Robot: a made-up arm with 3 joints. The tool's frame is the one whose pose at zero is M. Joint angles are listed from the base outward.
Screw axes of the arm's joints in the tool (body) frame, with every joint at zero. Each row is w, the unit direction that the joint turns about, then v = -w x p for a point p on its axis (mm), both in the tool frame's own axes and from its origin. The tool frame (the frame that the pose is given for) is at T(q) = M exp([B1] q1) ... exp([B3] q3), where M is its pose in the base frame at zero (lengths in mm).
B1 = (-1, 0, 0, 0, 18.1, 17.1)
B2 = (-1, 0, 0, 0, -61.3, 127.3)
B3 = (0, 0, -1, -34.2, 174.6, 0)
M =
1 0 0 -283.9
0 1 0 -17.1
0 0 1 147.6
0 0 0 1
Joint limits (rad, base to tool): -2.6..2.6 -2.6..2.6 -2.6..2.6
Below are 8 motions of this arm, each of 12 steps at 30 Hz.
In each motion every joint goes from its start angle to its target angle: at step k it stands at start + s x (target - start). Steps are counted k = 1, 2, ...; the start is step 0. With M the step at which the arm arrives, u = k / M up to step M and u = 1 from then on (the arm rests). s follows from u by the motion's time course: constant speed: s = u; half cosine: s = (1 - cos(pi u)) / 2; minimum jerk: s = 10 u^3 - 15 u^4 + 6 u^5.
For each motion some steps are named. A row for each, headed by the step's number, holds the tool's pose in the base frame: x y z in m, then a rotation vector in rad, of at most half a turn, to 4 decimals.
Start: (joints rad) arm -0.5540 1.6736 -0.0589
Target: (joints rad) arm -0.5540 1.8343 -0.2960
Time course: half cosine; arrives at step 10
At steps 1, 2, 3, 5, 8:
1: -0.2813 -0.0632 0.3534 -1.1231 0.0363 0.0577
2: -0.2805 -0.0633 0.3573 -1.1343 0.0463 0.0726
3: -0.2792 -0.0633 0.3634 -1.1516 0.0621 0.0956
5: -0.2751 -0.0623 0.3797 -1.1966 0.1065 0.1556
8: -0.2682 -0.0586 0.4017 -1.2566 0.1728 0.2358

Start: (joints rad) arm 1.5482 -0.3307 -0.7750
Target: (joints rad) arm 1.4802 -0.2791 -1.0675
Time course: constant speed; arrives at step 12
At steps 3, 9, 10, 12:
3: -0.1991 -0.0600 0.2322 -1.1362 0.5129 0.7391
9: -0.1758 -0.0622 0.2446 -1.0994 0.5966 0.8672
10: -0.1717 -0.0625 0.2463 -1.0929 0.6104 0.8886
12: -0.1636 -0.0630 0.2496 -1.0794 0.6379 0.9313

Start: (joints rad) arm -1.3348 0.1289 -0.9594
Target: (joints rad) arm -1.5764 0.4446 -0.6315
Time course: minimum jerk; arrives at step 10
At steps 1, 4, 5, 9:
1: -0.1820 -0.0858 -0.0054 1.1075 -0.5742 0.8345
4: -0.1980 -0.0978 -0.0012 1.1060 -0.5041 0.7510
5: -0.2071 -0.1044 0.0016 1.1037 -0.4637 0.7009
9: -0.2297 -0.1194 0.0105 1.0925 -0.3586 0.5642

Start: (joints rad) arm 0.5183 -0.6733 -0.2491
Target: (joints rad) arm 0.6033 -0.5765 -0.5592
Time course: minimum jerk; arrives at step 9
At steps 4, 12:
4: -0.2595 -0.0472 0.0626 0.0819 -0.0154 0.3719
12: -0.2392 -0.0805 0.0768 -0.0261 0.0075 0.5592

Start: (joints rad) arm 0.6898 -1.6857 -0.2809
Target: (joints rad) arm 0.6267 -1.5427 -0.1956
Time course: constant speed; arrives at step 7
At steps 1, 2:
1: -0.2686 0.0913 -0.0557 0.9784 -0.1322 0.2466
2: -0.2695 0.0904 -0.0524 0.9676 -0.1248 0.2359

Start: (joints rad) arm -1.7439 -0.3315 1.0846
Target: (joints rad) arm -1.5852 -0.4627 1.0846
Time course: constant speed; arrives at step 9
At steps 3, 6, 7, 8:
3: -0.2211 -0.0596 0.2984 1.8283 1.1017 -0.6569
6: -0.2211 -0.0536 0.3028 1.8205 1.0970 -0.6609
7: -0.2211 -0.0515 0.3042 1.8179 1.0954 -0.6623
8: -0.2211 -0.0494 0.3056 1.8153 1.0938 -0.6636

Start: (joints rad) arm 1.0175 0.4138 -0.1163
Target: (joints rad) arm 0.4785 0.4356 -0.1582
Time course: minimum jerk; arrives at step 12
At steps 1, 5, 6, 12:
1: -0.2787 0.0440 0.2150 -1.4269 0.0832 0.0960
5: -0.2779 0.0278 0.2247 -1.2501 0.0819 0.1133
6: -0.2776 0.0198 0.2281 -1.1708 0.0805 0.1211
12: -0.2763 -0.0084 0.2341 -0.9121 0.0723 0.1470

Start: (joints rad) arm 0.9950 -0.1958 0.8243
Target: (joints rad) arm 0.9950 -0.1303 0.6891
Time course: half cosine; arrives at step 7
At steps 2, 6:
2: -0.2556 0.0878 0.0322 -0.7670 -0.3237 -0.7536
6: -0.2652 0.0752 0.0460 -0.8256 -0.2994 -0.6515

